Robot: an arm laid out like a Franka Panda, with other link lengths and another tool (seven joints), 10 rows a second.
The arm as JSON. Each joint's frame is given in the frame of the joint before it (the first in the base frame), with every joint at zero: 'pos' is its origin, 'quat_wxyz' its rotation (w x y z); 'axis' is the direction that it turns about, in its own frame. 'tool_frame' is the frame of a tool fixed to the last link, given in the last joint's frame.
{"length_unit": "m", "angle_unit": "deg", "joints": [
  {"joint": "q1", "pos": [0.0, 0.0, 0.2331], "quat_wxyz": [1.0, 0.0, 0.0, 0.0], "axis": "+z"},
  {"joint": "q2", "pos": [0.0, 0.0, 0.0], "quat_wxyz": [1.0, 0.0, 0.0, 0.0], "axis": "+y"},
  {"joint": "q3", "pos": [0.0, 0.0, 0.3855], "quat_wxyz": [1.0, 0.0, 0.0, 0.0], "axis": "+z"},
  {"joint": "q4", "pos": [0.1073, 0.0, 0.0], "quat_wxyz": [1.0, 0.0, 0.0, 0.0], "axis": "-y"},
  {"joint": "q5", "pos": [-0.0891, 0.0, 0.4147], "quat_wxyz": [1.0, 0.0, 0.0, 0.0], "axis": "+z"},
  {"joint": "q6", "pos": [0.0, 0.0, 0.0], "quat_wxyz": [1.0, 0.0, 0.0, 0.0], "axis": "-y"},
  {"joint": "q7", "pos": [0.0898, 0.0, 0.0], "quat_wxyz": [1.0, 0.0, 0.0, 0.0], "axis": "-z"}
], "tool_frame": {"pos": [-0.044, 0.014, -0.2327], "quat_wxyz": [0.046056, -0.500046, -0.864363, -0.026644]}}
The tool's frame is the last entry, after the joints.
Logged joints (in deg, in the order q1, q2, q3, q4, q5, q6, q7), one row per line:
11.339, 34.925, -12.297, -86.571, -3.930, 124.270, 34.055
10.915, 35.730, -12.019, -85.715, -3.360, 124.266, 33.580
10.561, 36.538, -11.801, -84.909, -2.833, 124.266, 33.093
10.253, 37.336, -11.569, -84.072, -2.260, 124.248, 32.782
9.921, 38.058, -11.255, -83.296, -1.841, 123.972, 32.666
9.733, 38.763, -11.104, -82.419, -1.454, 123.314, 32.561
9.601, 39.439, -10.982, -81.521, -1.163, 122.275, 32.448
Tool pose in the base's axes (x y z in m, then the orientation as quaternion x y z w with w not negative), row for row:
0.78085, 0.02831, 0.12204, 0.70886, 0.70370, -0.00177, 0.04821
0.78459, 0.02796, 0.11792, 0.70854, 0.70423, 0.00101, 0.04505
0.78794, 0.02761, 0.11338, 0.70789, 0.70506, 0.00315, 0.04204
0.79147, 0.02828, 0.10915, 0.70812, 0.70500, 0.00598, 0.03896
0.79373, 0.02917, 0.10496, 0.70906, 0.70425, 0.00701, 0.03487
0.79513, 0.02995, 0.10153, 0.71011, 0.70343, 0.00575, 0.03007
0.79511, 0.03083, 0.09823, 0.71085, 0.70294, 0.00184, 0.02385
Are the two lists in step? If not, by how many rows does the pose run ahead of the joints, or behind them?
They are in step.
